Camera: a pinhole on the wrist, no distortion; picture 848 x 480 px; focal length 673.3 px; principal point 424.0 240.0 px. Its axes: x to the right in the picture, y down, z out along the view. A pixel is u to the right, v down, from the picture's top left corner.
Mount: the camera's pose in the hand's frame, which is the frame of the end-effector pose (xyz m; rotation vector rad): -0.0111 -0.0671 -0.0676 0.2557 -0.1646 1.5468
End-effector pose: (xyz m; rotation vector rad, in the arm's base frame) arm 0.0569 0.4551 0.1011 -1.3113 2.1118 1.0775
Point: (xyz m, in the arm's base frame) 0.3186 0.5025 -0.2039
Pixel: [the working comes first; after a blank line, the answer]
In the camera's frame: -0.1863 -0.0606 0.3453

60.7 121.8
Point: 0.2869 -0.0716 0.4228
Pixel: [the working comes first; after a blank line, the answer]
In the camera's frame: -0.2863 -0.0069 -0.4976

behind the camera
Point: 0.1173 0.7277 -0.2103
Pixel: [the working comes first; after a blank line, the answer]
In the camera's frame: 0.0878 -0.0208 0.4659

550.9 209.9
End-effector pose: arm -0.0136 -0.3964 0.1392 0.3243 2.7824 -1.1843
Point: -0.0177 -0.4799 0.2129
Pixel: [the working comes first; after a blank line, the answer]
In the camera's frame: -0.0202 0.0151 0.0844

262.6 360.2
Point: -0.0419 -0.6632 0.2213
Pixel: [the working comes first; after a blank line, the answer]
In the camera's frame: -0.1174 0.0283 0.2414

96.6 318.8
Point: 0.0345 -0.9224 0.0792
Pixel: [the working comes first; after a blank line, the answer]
In the camera's frame: -0.0991 0.1346 0.5270

297.4 411.9
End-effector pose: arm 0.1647 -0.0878 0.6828 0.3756 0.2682 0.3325
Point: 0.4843 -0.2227 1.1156
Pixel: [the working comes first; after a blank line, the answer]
In the camera's frame: 0.1969 -0.1337 0.5756

654.3 83.6
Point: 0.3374 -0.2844 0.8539
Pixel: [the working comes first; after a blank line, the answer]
In the camera's frame: 0.0103 -0.0443 0.3497

443.8 154.8
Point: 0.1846 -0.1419 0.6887
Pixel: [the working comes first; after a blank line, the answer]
In the camera's frame: 0.0417 -0.0026 0.0885

741.0 220.1
